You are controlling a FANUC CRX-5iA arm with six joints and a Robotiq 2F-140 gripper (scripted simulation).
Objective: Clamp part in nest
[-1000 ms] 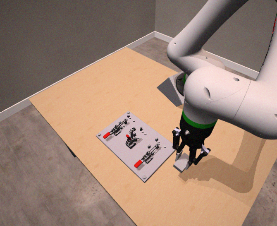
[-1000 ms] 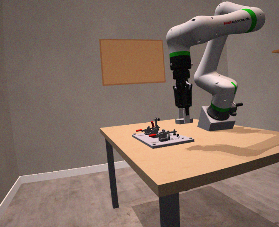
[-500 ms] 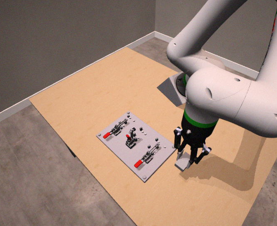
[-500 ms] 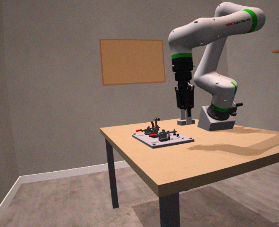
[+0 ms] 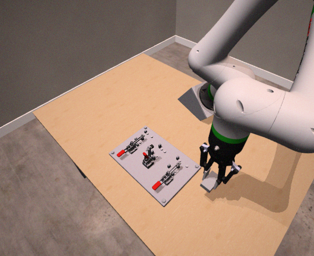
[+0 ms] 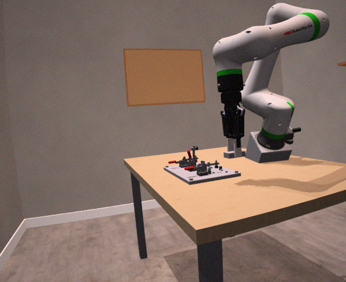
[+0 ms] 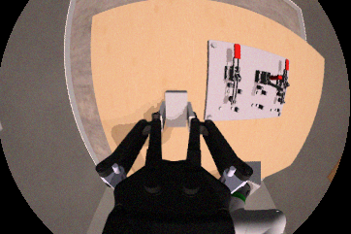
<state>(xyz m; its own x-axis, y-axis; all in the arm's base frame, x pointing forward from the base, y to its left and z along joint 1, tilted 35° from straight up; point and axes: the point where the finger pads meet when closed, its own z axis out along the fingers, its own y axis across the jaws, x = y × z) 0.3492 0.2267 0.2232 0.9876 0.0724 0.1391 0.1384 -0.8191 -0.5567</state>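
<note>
The grey fixture plate is 25 cm to the right of my hand, 13 cm below it and 7 cm ahead of it. The rest, counted from my hand: clamp (14 cm to the right, 9 cm below, 8 cm ahead); grey part (3 cm below).
</note>
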